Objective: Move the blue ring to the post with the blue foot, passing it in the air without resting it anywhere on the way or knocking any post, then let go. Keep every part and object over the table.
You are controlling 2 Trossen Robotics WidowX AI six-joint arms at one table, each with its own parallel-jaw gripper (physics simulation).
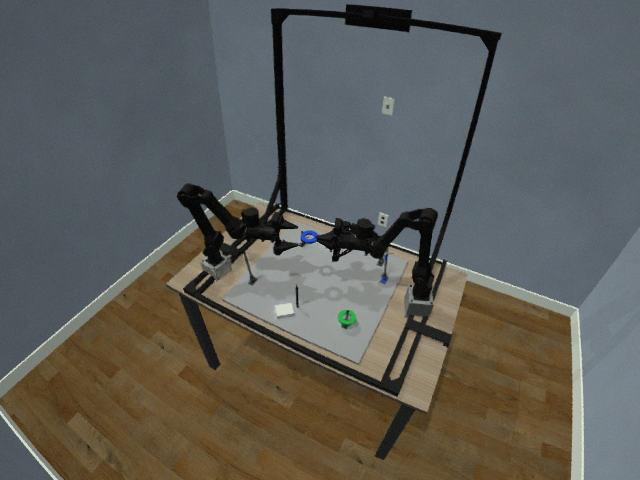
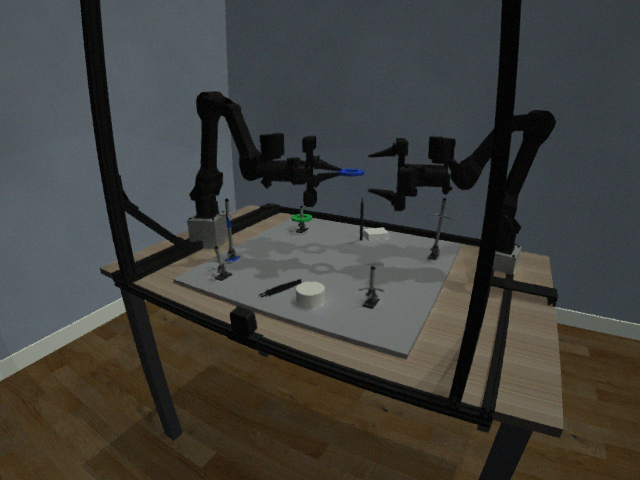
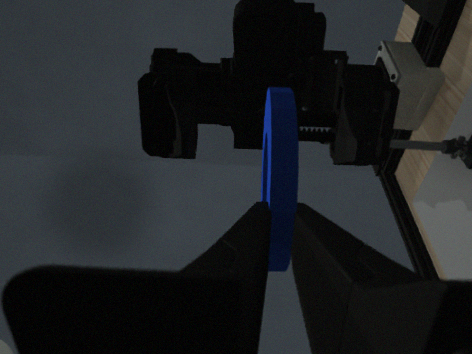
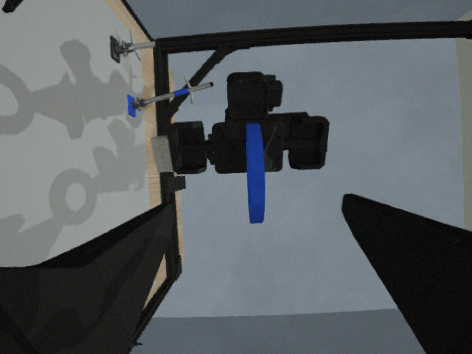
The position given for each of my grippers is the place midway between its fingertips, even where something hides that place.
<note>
In view: my left gripper point(image 2: 341, 171), my right gripper point(image 2: 367, 173) and a blue ring point(image 3: 279, 180).
The blue ring shows as well in image 4 point(image 4: 254, 145). My left gripper is seen too in image 1 point(image 1: 315, 238), in image 3 point(image 3: 278, 215) and in image 4 point(image 4: 251, 166). My right gripper shows as well in image 1 point(image 1: 298, 236), in image 3 point(image 3: 271, 149) and in image 4 point(image 4: 257, 206).
</note>
